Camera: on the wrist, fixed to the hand. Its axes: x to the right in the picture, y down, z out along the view.
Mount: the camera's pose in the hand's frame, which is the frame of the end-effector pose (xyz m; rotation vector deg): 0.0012 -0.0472 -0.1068 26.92 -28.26 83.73
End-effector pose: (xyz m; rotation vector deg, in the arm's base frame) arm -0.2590 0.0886 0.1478 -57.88 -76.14 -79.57
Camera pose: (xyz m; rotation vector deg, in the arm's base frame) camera -0.3010 -0.0189 0.1301 -86.33 -42.46 15.30
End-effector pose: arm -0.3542 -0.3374 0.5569 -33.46 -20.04 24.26
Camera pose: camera -0.2938 -0.4208 0.5018 -9.46 -12.59 115.62
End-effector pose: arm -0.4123 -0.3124 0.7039 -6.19 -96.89 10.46
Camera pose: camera -0.3050 -0.3524 0.7265 -57.04 -95.90 102.12
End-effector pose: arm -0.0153 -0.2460 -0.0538 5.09 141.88 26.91
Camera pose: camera -0.0763 -0.3232 0.0091 112.58 90.81 18.02
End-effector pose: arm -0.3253 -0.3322 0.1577 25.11 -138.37 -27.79
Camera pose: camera -0.2492 -0.3989 0.2159 -77.66 -144.10 39.65
